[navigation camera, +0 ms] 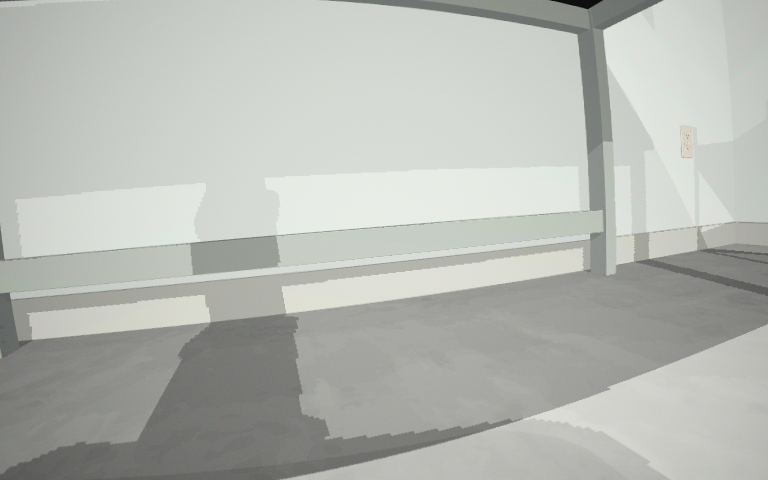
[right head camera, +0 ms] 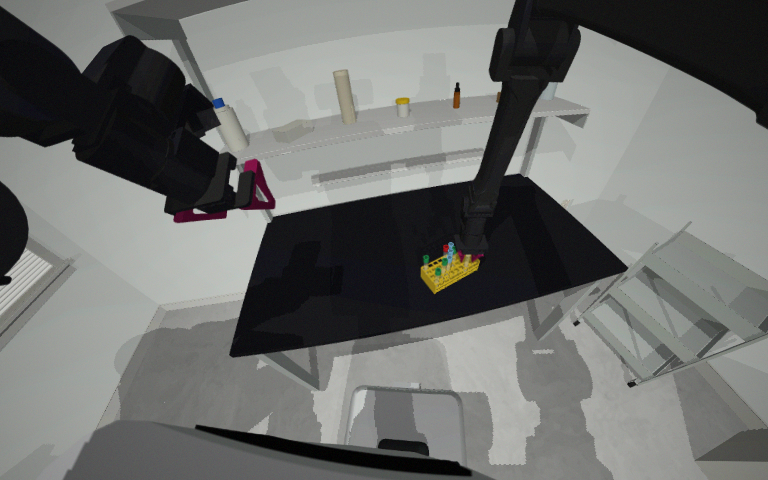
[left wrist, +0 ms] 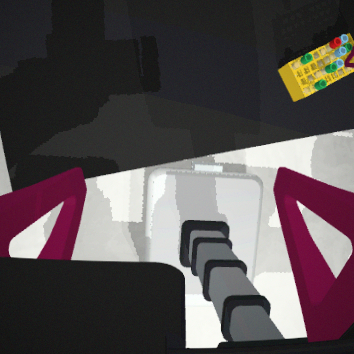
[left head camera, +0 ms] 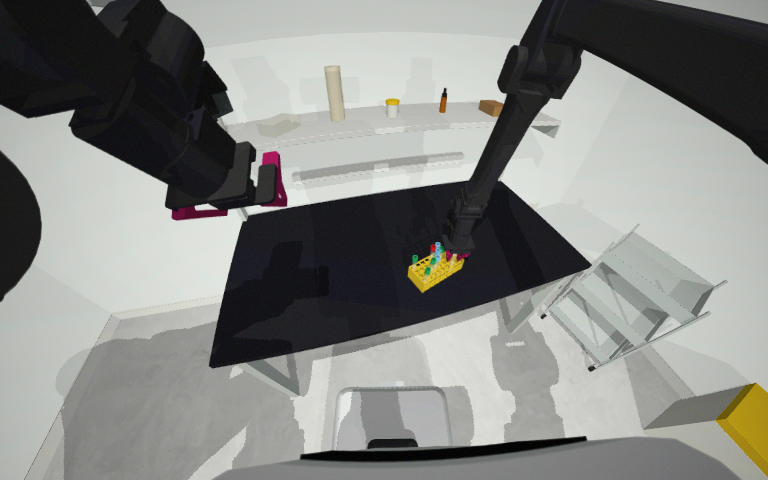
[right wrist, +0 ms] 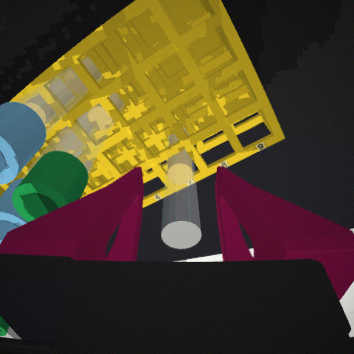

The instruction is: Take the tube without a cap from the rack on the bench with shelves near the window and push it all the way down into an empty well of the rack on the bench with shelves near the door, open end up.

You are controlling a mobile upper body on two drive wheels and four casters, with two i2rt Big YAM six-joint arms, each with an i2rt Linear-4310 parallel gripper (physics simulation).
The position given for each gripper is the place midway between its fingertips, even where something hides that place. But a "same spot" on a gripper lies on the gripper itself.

The left gripper shows in the right head camera view, in the left wrist view [179,177] and in the left head camera view; in the navigation camera view it is out of frame, in the right wrist view it is out of frame. One and the same spot on a wheeled cart: [left head camera: 627,297] is [right head camera: 676,305]. The same spot on the left gripper: [left head camera: 266,194] is [right head camera: 243,198].
